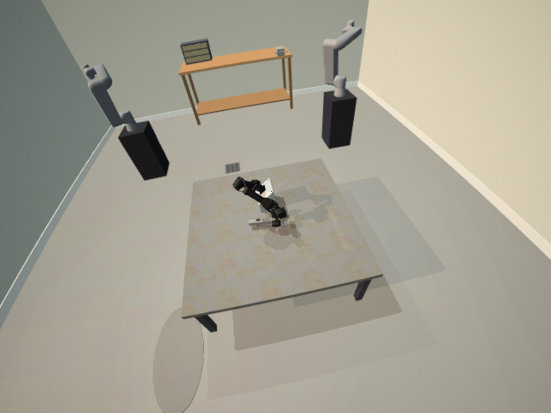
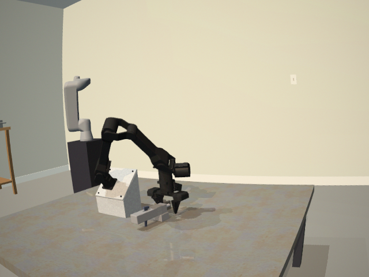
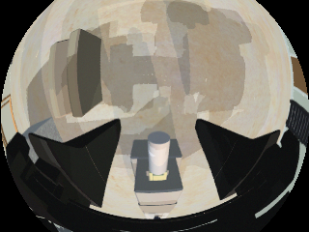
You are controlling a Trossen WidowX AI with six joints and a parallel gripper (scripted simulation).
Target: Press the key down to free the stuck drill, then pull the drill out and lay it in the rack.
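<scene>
Now: the drill 10 mm behind my gripper tip, 50 mm to the right of it and 30 mm above it. Also, from my gripper tip: grey block 20 mm behind, 110 mm to the right, 20 mm above; dark blue key 20 mm behind, 140 mm to the right, 30 mm above.
</scene>
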